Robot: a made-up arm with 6 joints.
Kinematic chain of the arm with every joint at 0, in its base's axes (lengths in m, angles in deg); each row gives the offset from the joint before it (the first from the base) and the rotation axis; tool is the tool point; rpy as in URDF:
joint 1: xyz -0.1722 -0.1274 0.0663 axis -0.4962 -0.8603 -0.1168
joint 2: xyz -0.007 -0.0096 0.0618 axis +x
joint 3: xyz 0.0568 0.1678 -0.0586 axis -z
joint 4: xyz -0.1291 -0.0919 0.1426 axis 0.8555 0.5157 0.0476
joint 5: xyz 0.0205 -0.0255 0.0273 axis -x
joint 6: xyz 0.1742 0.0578 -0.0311 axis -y
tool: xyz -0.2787 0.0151 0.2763 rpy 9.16 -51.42 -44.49
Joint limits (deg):
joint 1: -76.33..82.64
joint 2: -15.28..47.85
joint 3: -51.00..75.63
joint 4: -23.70..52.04
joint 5: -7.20..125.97
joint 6: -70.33..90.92
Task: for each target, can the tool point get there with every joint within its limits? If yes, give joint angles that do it. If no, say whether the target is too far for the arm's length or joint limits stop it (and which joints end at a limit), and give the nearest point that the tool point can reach.
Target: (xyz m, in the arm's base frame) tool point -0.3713 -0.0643 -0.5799
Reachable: no: joint limits stop it (at a limit: joint 1, joint 2, joint 6) | nearest point -0.3081 -0.0218 -0.3960 | short by 0.199 m
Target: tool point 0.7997 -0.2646 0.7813
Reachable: no: too far | nearest point 0.3451 -0.2098 0.4493 | short by 0.566 m
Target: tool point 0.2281 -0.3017 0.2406
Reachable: yes | joints -62.16 17.36 33.86 42.92 36.94 -24.34
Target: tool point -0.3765 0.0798 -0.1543
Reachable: yes | joints 67.60 -4.97 7.49 16.64 59.73 28.98
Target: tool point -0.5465 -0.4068 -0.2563
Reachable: no: joint limits stop it (at a limit: joint 1, joint 2, joint 6) | nearest point -0.4955 -0.2966 -0.1646 | short by 0.152 m
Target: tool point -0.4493 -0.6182 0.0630
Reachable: no: joint limits stop it (at a limit: joint 2, joint 6) | nearest point -0.3613 -0.4733 0.1292 | short by 0.182 m
